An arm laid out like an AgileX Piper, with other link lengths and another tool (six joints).
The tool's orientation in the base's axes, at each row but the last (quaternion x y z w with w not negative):
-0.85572 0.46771 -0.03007 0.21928
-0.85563 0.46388 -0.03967 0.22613
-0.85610 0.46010 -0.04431 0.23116
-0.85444 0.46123 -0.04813 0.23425
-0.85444 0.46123 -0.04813 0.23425
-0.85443 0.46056 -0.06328 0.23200
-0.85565 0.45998 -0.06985 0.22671
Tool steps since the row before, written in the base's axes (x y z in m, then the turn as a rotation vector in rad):
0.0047 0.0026 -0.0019 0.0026 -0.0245 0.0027
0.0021 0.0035 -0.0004 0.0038 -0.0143 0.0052
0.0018 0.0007 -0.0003 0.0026 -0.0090 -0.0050
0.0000 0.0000 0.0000 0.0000 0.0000 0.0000
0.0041 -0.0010 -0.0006 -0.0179 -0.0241 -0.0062
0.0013 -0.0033 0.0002 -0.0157 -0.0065 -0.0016
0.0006 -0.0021 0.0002 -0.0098 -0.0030 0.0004
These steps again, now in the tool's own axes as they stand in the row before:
0.0008 -0.0041 0.0038 0.0210 0.0083 -0.0103
-0.0016 -0.0031 0.0022 0.0130 0.0015 -0.0086
0.0005 -0.0016 0.0010 0.0094 0.0044 0.0020
0.0000 0.0000 0.0000 0.0000 0.0000 0.0000
0.0032 -0.0024 0.0014 0.0102 0.0277 -0.0084
0.0034 0.0005 -0.0009 -0.0034 0.0157 -0.0058
0.0020 0.0005 -0.0007 -0.0031 0.0086 -0.0045

